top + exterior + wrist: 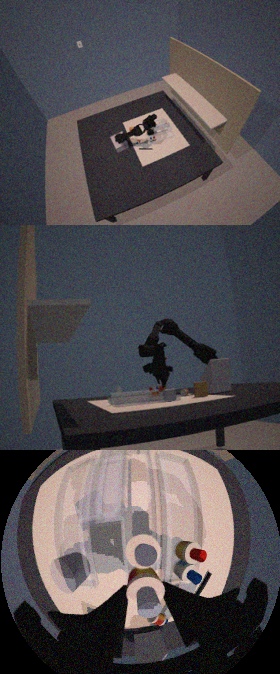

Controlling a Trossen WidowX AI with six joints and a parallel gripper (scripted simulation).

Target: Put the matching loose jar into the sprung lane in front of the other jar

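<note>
The clear lane lies 15 cm ahead of my gripper tip, 3 cm to the left of it and 4 cm below it. Also, from my gripper tip: tan shelf wall (61 cm ahead, 7 cm to the left, 34 cm above).
</note>
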